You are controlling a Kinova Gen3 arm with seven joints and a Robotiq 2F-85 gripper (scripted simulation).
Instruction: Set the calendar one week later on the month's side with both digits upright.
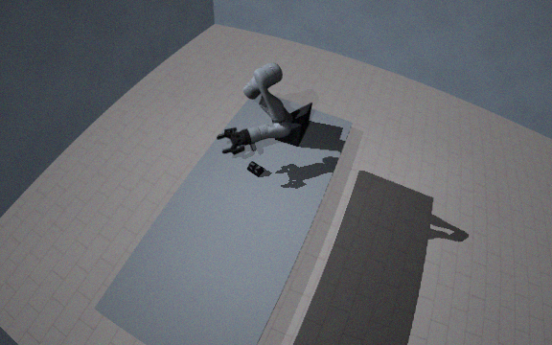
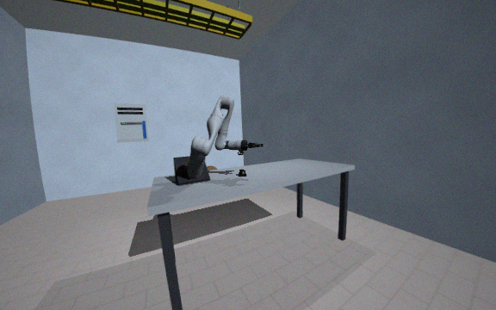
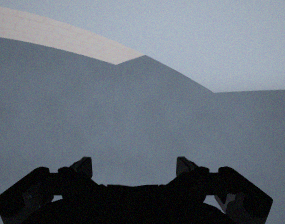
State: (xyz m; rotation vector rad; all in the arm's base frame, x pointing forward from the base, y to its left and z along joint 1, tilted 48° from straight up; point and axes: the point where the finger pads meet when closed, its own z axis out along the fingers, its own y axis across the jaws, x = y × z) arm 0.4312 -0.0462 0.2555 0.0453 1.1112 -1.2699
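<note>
Now: hand 220 mm above the dark calendar tray, 150 mm to the right of it and 80 mm past it.
</note>
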